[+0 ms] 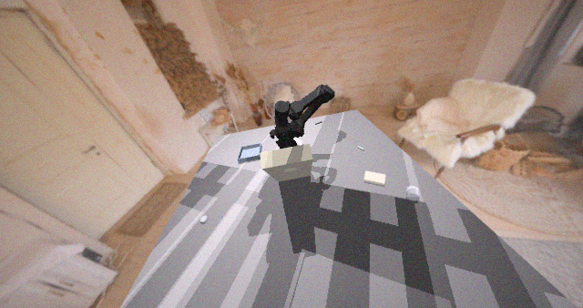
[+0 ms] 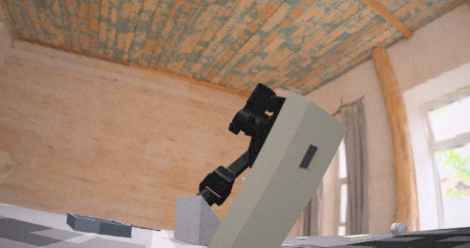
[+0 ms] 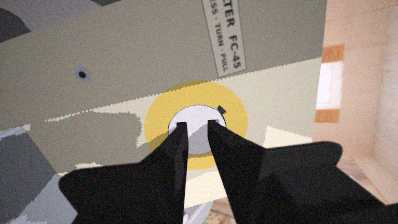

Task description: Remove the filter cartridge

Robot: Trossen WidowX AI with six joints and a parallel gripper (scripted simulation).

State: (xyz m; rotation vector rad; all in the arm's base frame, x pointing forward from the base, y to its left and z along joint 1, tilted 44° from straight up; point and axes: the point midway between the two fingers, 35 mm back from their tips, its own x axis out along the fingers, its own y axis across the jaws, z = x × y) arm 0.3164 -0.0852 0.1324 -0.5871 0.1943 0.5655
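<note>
The beige service panel is 8 cm below my gripper tip and 4 cm behind it. From my gripper tip the other things lie so: round filter cartridge: 1 cm below, 1 cm ahead; small white piece: 45 cm to the right, 23 cm below, 10 cm ahead; white flat block: 39 cm to the left, 23 cm below, 4 cm behind.
</note>
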